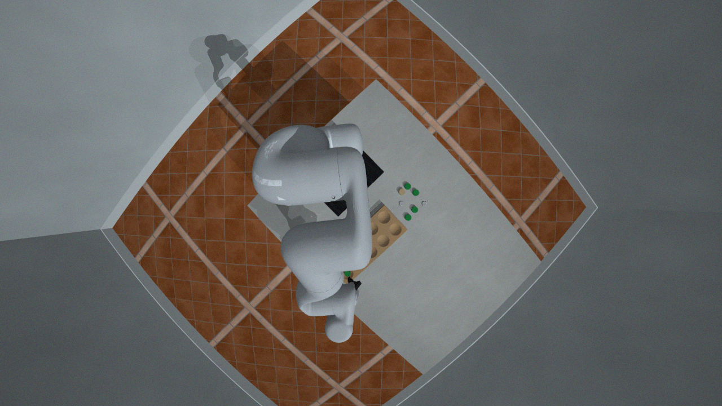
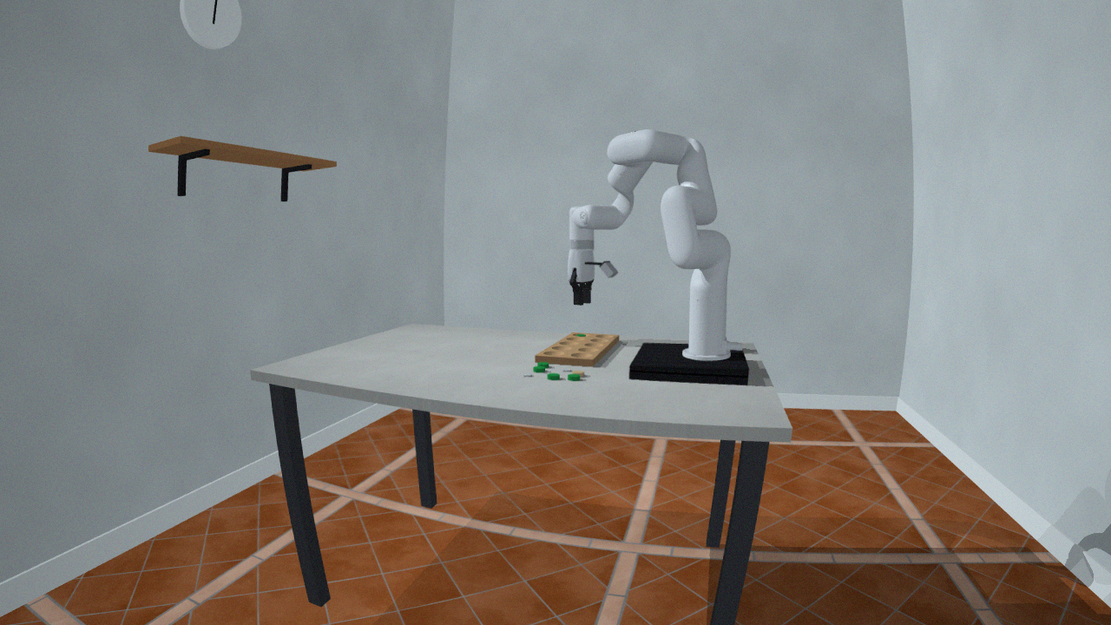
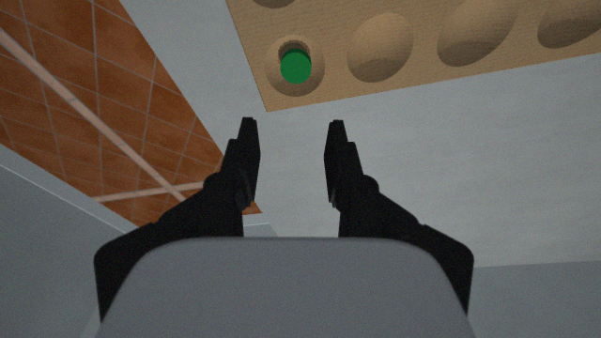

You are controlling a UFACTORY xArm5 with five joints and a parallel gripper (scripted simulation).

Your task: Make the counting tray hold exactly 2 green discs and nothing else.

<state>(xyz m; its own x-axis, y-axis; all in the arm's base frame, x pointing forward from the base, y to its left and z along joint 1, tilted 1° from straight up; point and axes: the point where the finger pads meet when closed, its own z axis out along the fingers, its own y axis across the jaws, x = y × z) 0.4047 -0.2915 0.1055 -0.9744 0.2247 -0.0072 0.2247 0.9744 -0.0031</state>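
My hand is 44 cm to the right of the tan disc, 13 cm above it and 11 cm past it. Also, from my hand: wooden counting tray 15 cm to the left, 13 cm below, 4 cm behind.
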